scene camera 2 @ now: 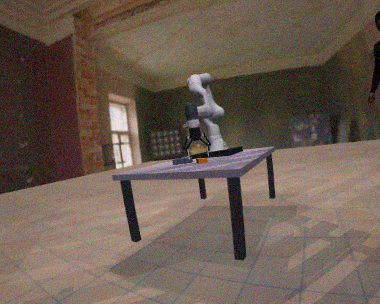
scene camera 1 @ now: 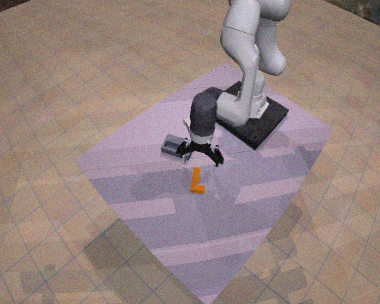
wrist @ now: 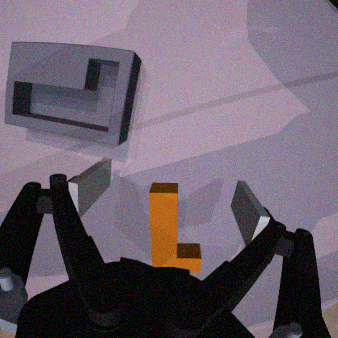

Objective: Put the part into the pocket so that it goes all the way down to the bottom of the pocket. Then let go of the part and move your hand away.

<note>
The gripper is open and holds nothing. Also in view: an orange L-shaped part.
</note>
